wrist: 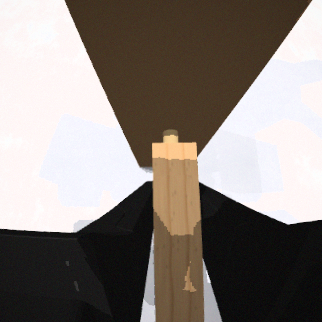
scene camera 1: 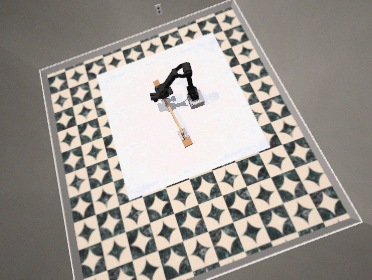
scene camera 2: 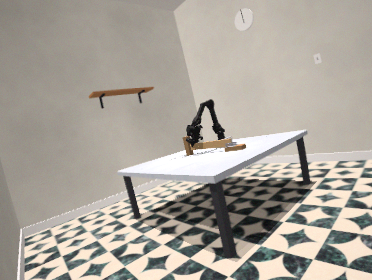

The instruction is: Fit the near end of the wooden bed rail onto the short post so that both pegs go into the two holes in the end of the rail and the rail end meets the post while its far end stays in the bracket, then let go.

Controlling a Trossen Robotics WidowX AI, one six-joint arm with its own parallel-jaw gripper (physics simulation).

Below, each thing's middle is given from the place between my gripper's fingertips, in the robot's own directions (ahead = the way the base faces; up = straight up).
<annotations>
I see my gripper 5 cm to the left of the post (wrist: 185,72), 2 cm below it and 1 cm short of it. Round my hand: wooden bed rail (wrist: 178,273): 20 cm to the left, 3 cm behind.
</annotations>
